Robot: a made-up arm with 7 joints.
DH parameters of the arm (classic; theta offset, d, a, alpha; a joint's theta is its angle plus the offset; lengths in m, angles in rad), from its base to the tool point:
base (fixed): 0 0 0 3.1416
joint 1: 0 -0.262 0 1.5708
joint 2: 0 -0.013 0 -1.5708
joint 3: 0 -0.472 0 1.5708
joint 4: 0 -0.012 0 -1.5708
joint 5: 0 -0.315 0 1.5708
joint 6: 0 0 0 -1.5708
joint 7: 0 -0.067 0 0
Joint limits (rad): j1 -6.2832..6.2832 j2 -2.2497..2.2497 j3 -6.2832..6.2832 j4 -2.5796..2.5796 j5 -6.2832..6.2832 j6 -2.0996..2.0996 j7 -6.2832..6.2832
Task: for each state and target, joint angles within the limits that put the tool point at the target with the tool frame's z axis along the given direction. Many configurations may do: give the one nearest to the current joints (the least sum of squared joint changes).
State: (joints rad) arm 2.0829 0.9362 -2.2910 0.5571 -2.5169 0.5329 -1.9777
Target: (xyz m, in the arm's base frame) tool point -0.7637 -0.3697 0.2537 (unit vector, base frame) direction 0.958 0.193 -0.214
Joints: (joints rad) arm 2.6979 1.6010 -1.9534 0.1044 -2.1967 0.3970 -1.9777
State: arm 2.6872 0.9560 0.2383 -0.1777 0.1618 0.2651 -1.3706
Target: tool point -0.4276 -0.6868 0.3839 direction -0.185 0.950 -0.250
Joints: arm 2.2912 1.5425 0.9362 -0.4072 0.5284 -0.5565 -1.3706
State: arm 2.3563 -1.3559 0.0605 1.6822 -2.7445 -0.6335 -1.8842
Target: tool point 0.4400 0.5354 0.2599 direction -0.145 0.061 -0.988
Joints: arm 2.1910 -2.0564 -0.2327 1.0034 -3.0757 -1.0140 -1.8842
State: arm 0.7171 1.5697 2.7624 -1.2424 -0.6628 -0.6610 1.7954
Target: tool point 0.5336 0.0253 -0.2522 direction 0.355 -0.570 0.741
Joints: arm 0.1163 1.9617 2.9053 -0.8054 -0.4048 -0.9171 1.7954
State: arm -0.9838 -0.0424 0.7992 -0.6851 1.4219 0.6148 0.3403
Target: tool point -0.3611 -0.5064 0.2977 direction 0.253 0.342 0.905
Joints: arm -1.3042 -0.9939 0.8114 -1.4195 2.0031 0.7234 0.3403
